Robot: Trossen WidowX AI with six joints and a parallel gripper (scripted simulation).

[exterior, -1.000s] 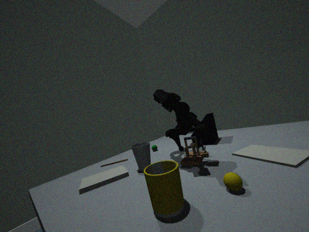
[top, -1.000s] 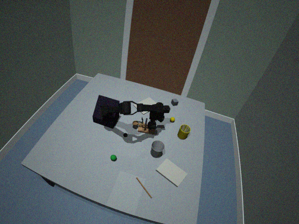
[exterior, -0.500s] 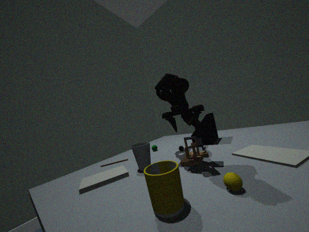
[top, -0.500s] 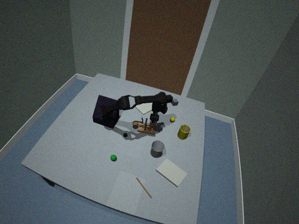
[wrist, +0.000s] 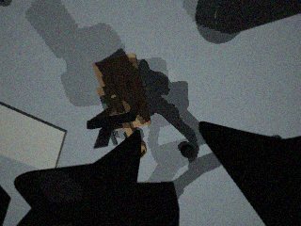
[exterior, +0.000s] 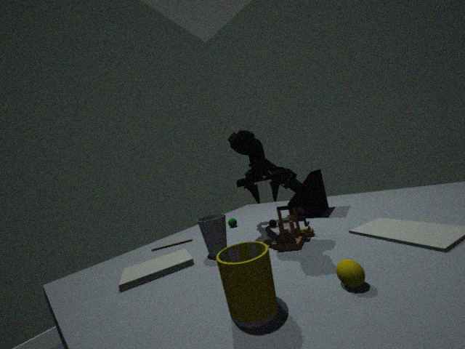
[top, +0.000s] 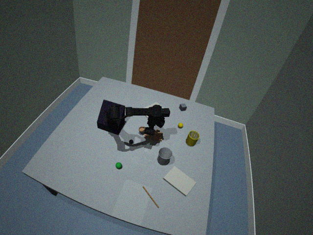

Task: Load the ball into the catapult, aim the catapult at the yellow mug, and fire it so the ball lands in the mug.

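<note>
Right now my gripper tip is 12 cm past the dark ball, 5 cm to the left of it and 11 cm above it. Also, from my gripper tip: grey cup: 14 cm ahead, 15 cm to the right, 10 cm below; then green ball: 15 cm behind, 28 cm to the right, 10 cm below; then wooden catapult: 1 cm behind, 8 cm to the left, 7 cm below.
</note>
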